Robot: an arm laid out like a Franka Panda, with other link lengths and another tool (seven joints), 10 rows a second.
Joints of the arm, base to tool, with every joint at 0 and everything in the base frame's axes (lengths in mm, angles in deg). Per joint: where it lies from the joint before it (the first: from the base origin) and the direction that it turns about. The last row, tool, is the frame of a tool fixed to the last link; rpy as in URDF.
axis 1: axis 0 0 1 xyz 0.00 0.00 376.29
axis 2: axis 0 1 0 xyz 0.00 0.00 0.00
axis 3: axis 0 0 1 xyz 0.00 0.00 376.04
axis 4: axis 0 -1 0 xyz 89.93 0.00 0.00
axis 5: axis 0 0 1 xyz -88.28 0.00 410.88
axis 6: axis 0 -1 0 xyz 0.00 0.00 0.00
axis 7: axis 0 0 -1 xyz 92.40 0.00 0.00
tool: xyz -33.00 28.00 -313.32 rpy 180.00 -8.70 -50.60
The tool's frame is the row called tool.
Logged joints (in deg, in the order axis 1, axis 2, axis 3, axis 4, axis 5, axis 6, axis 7), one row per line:
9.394 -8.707 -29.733 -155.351 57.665 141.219 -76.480
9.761 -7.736 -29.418 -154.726 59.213 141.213 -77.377
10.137 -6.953 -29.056 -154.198 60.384 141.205 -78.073
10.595 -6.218 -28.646 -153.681 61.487 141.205 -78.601
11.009 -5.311 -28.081 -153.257 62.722 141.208 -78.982
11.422 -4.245 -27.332 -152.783 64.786 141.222 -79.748
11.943 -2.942 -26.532 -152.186 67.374 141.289 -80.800
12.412 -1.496 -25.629 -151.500 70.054 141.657 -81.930
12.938 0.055 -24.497 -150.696 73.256 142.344 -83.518
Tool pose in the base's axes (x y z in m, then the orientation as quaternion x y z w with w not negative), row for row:
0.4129 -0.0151 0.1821 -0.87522 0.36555 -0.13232 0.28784
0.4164 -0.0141 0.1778 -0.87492 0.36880 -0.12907 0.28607
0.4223 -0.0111 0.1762 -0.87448 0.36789 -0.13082 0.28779
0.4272 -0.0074 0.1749 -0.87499 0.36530 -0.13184 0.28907
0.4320 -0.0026 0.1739 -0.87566 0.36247 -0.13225 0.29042
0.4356 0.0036 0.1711 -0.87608 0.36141 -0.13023 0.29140
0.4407 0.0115 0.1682 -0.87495 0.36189 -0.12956 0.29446
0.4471 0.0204 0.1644 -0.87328 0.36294 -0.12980 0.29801
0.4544 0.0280 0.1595 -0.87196 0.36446 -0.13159 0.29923
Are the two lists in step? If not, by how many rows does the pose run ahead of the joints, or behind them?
The pose runs 1 row behind the joints: the pose in row i belongs to the joints in row i - 1.
